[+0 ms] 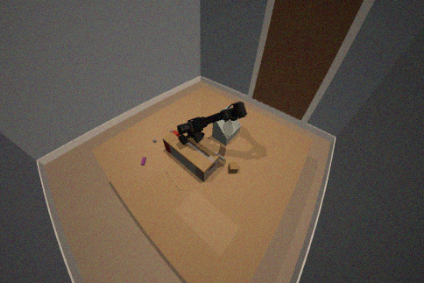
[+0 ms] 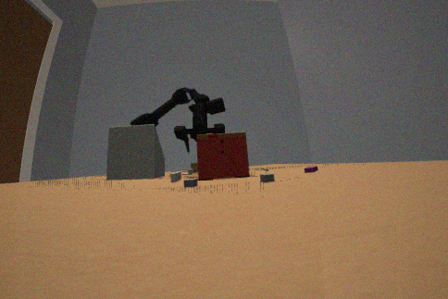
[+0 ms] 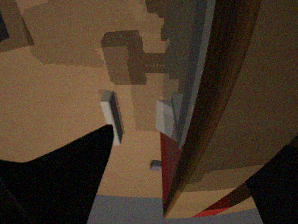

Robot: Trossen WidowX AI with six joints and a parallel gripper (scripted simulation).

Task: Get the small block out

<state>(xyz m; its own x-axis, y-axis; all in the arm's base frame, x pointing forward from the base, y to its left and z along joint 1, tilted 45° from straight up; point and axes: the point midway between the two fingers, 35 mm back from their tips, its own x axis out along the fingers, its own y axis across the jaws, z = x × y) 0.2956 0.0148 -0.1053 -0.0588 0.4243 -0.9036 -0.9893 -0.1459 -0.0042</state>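
Now: the purple block 6 cm ahead of my gripper tip and 1 cm to the right of it. Also, from my gripper tip: thin rod: 25 cm ahead, 14 cm to the left, 8 cm below; long box: 3 cm ahead, 8 cm to the left, 3 cm below; brown cube: 9 cm behind, 35 cm to the left, 6 cm below.
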